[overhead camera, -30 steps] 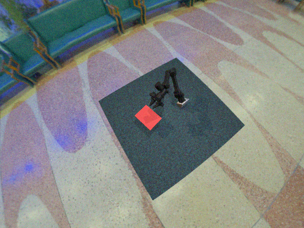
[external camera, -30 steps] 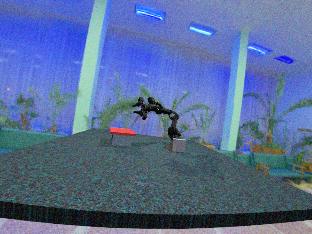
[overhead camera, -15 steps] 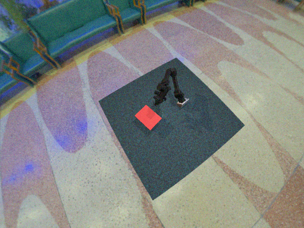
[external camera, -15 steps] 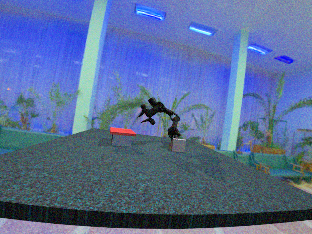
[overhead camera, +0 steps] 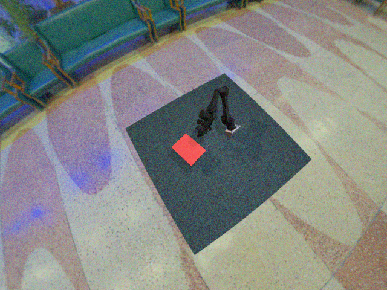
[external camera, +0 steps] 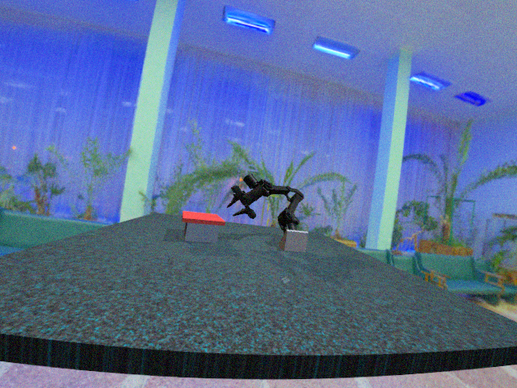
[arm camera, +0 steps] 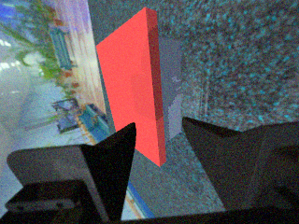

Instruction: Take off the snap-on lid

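Right now the red lid is 13 cm ahead of my gripper tip, 2 cm to the left of it and 4 cm below it. From my gripper tip the other things lie so: grey storage box (13 cm ahead, 2 cm to the left, 9 cm below).
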